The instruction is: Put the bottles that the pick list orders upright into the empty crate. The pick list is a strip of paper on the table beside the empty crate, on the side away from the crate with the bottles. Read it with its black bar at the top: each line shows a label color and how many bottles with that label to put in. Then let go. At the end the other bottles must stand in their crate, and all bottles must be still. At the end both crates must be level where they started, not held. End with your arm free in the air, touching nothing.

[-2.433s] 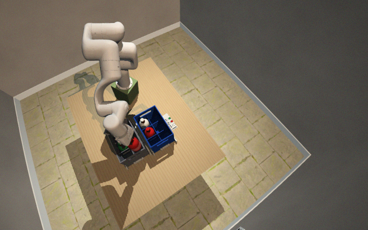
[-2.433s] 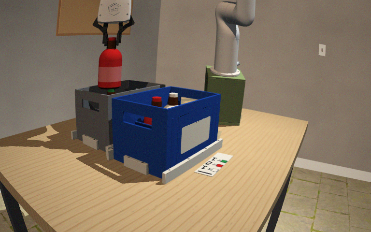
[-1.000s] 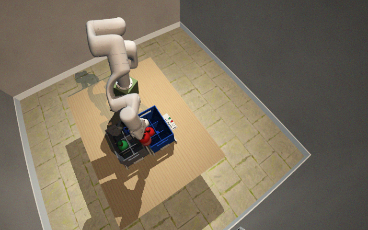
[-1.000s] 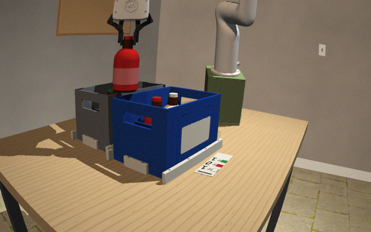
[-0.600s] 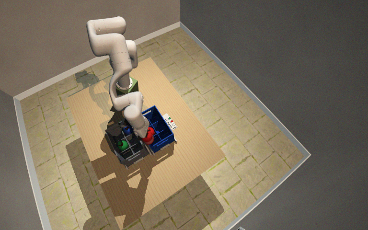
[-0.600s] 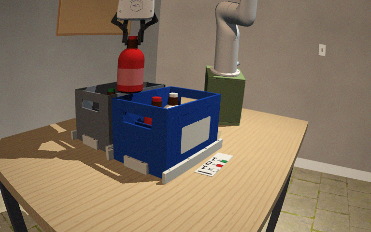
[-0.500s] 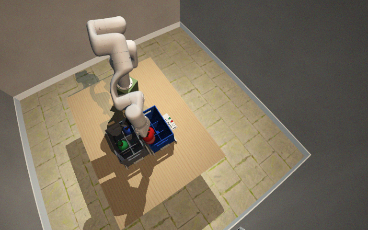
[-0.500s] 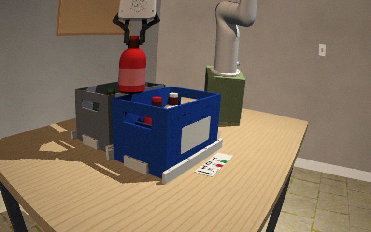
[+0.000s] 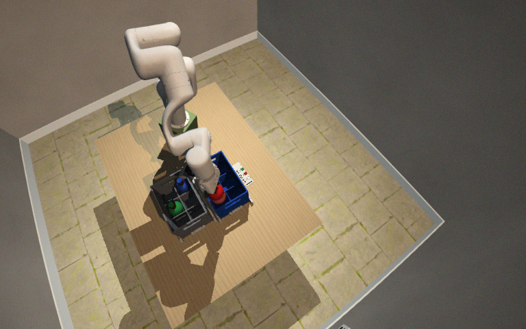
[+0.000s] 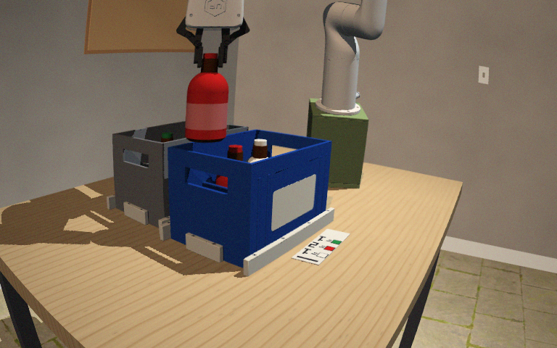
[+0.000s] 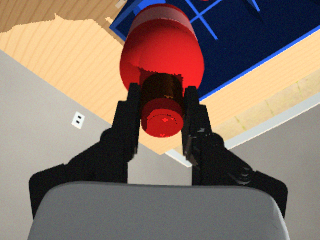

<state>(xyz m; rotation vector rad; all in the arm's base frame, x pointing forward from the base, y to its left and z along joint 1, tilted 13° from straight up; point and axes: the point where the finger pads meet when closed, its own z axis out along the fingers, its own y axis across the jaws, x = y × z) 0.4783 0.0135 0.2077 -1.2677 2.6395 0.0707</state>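
Right now the red bottle is 9 cm behind my hand, 1 cm to the right of it and 25 cm below it. Also, from my hand: white-label bottle 17 cm behind, 2 cm to the right, 25 cm below; grey crate 8 cm behind, 19 cm to the right, 25 cm below; blue crate 9 cm behind, 3 cm to the left, 25 cm below.
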